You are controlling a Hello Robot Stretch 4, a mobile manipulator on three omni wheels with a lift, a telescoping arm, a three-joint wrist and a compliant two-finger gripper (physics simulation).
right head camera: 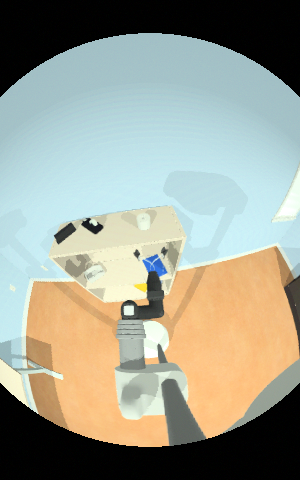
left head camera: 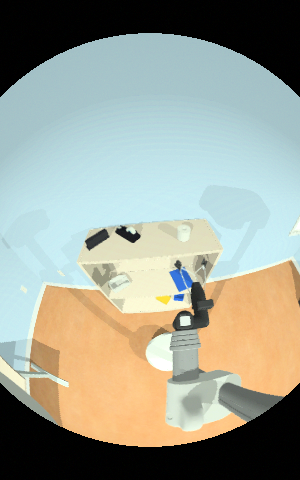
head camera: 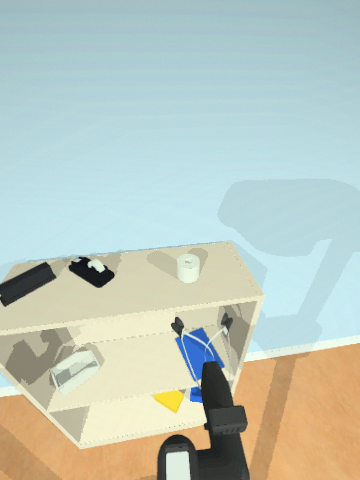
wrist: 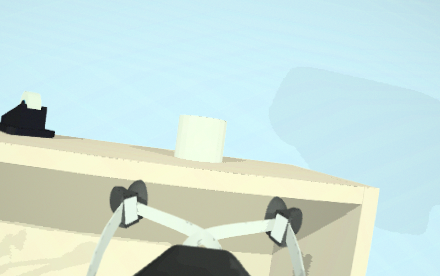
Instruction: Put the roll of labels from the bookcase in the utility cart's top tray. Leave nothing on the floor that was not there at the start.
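Places are measured from the robot's base along level axes (x back, y right, z up), in metres.
Pixels of known places: gripper, fingertip midpoint: (right head camera: 149, 248) (left head camera: 190, 259) (head camera: 200, 316) (wrist: 206, 204); robot's base at its link origin: (right head camera: 148, 338) (left head camera: 166, 350).
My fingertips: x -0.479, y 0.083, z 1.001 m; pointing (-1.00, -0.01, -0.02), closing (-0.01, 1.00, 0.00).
Note:
For each thing: its top centre in the pictures, then the offset to it from my fingertips. "*": a spot on its surface instead.
- white upright cylinder at its top centre: (wrist: 203, 118) (head camera: 188, 260) (right head camera: 142, 216) (left head camera: 183, 228) dx -0.136, dy -0.023, dz +0.091 m
- black tape dispenser at its top centre: (wrist: 25, 92) (head camera: 86, 256) (left head camera: 124, 224) (right head camera: 87, 217) dx -0.173, dy -0.340, dz +0.101 m
- dark bar-shaped object at its top centre: (head camera: 22, 276) (left head camera: 94, 235) (right head camera: 62, 229) dx -0.114, dy -0.512, dz +0.085 m
- clear-grey bin at a spot on its surface: (head camera: 75, 371) * dx -0.101, dy -0.511, dz -0.469 m
- blue flat item at its top centre: (head camera: 198, 351) (right head camera: 154, 265) (left head camera: 181, 278) dx -0.152, dy +0.033, dz -0.473 m
- yellow item at its top centre: (head camera: 168, 395) (left head camera: 162, 297) dx -0.133, dy -0.122, dz -0.884 m
The roll of labels, a white upright cylinder (head camera: 188, 268) (left head camera: 183, 233) (right head camera: 143, 221) (wrist: 200, 139), stands on the top board of the bookcase (head camera: 135, 295) (left head camera: 155, 246) (right head camera: 117, 237) (wrist: 345, 194), toward its right end. My gripper (head camera: 202, 324) (left head camera: 191, 264) (right head camera: 150, 252) (wrist: 206, 204) is open, with its fingertips wide apart and nothing between them. It is in front of the bookcase. In the wrist view the fingertips show below the front edge of the top board, lower than the roll. The utility cart cannot be made out in these views.
A black tape dispenser (head camera: 91, 272) (wrist: 27, 120) and a dark bar-shaped object (head camera: 26, 283) are left of the roll on the top board. Inside the bookcase are a clear-grey bin (head camera: 75, 371), a blue flat item (head camera: 199, 352) and a yellow item (head camera: 170, 400). A wall stands behind.

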